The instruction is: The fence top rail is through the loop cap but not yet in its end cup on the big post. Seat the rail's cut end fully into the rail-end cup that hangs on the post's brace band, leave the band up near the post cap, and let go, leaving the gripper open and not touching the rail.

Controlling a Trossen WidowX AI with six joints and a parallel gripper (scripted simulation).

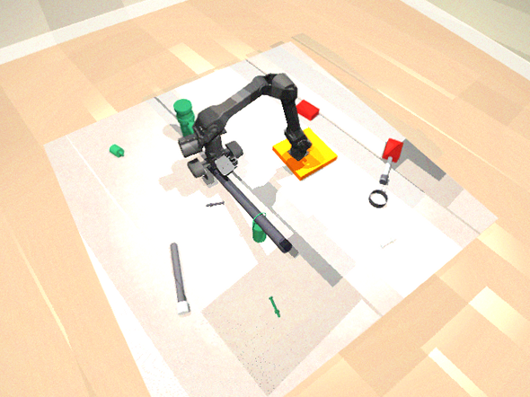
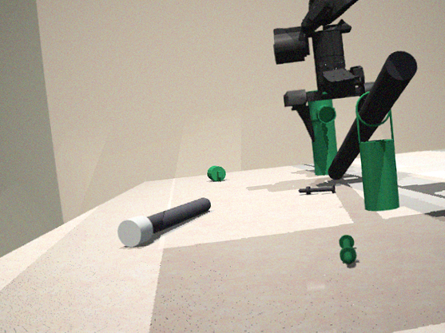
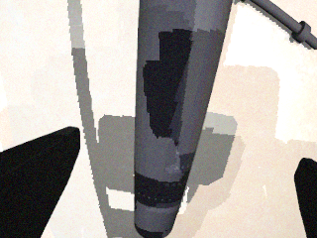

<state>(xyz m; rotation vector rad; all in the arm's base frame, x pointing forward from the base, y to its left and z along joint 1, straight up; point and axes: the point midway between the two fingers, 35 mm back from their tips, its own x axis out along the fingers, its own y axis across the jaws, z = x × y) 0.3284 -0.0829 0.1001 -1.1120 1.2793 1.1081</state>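
Now: the black bolt 9 cm below my gripper tip, 6 cm ahead of it and 5 cm to the left of it. Round my gripper tip: silver bolt (56 cm to the left, 30 cm behind, 9 cm below); then short green post (25 cm to the left, 2 cm ahead, 1 cm above); then green bolt (46 cm to the left, 14 cm ahead, 9 cm below).
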